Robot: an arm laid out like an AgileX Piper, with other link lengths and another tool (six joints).
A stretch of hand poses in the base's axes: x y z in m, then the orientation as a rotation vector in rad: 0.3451 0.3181 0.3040 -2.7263 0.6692 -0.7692; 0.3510 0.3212 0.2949 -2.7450 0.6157 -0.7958; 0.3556 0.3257 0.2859 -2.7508 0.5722 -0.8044; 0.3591 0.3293 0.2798 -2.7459 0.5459 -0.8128; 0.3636 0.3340 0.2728 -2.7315 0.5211 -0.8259; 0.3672 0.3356 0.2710 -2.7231 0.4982 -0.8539; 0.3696 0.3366 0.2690 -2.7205 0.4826 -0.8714; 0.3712 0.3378 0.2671 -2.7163 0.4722 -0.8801; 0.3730 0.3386 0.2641 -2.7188 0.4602 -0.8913; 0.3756 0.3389 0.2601 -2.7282 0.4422 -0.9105; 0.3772 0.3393 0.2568 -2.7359 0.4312 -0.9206; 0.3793 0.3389 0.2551 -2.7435 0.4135 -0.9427; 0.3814 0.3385 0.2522 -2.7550 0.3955 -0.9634; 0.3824 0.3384 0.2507 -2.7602 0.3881 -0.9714; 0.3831 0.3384 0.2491 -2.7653 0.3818 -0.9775; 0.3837 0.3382 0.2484 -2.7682 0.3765 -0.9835; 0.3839 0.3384 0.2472 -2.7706 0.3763 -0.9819
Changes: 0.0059 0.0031 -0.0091 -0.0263 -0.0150 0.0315; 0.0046 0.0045 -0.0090 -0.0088 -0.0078 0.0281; 0.0035 0.0036 -0.0061 0.0007 -0.0096 0.0174; 0.0045 0.0047 -0.0070 0.0073 -0.0155 0.0168; 0.0036 0.0016 -0.0018 -0.0039 -0.0221 0.0123; 0.0024 0.0010 -0.0020 -0.0051 -0.0130 0.0082; 0.0016 0.0012 -0.0019 -0.0002 -0.0078 0.0063; 0.0018 0.0008 -0.0030 -0.0072 -0.0071 0.0059; 0.0026 0.0003 -0.0040 -0.0169 -0.0100 0.0075; 0.0016 0.0004 -0.0033 -0.0115 -0.0044 0.0045; 0.0021 -0.0004 -0.0017 -0.0166 -0.0121 0.0069; 0.0021 -0.0004 -0.0029 -0.0197 -0.0099 0.0065; 0.0010 -0.0001 -0.0015 -0.0084 -0.0036 0.0026; 0.0007 0.0000 -0.0016 -0.0075 -0.0024 0.0022; 0.0006 -0.0002 -0.0007 -0.0054 -0.0030 0.0020; 0.0002 0.0002 -0.0012 -0.0015 0.0017 -0.0001
